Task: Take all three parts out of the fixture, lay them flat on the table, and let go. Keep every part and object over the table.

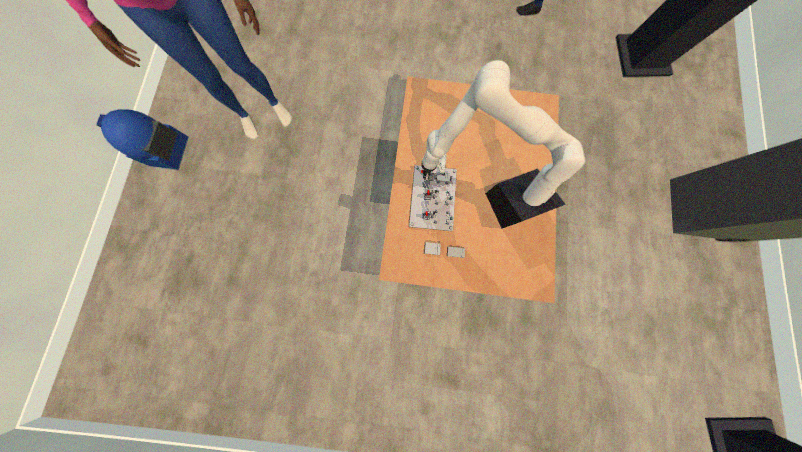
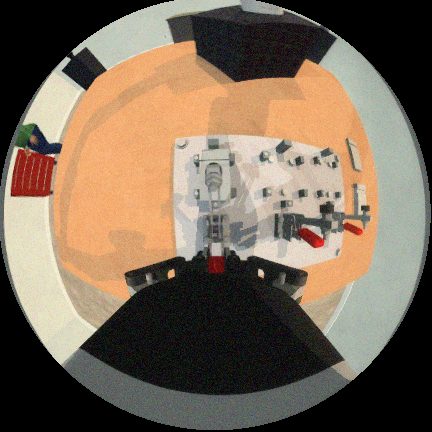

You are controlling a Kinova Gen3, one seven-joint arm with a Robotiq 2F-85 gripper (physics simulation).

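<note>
My gripper (image 1: 426,171) (image 2: 216,253) is shut on the red handle (image 2: 216,264) of the toggle clamp at one end of the fixture plate (image 1: 416,206) (image 2: 300,252). That clamp's arm ends in a grey tip (image 2: 214,176), seen over a grey part (image 1: 443,177) (image 2: 223,192) that sits among locating posts; whether the tip touches it cannot be told. Two light grey parts lie flat on the table past the plate's other end: one part (image 1: 432,248) (image 2: 359,199) and another part (image 1: 456,251) (image 2: 354,155), side by side with a gap.
Two more clamps, with a red handle (image 1: 427,193) (image 2: 311,237) and another red handle (image 1: 426,213) (image 2: 353,229), stand on the plate beside short posts. The black robot base (image 1: 513,202) (image 2: 245,47) stands on the orange table (image 1: 477,275) (image 2: 120,150). A person (image 1: 196,50) stands off the table.
</note>
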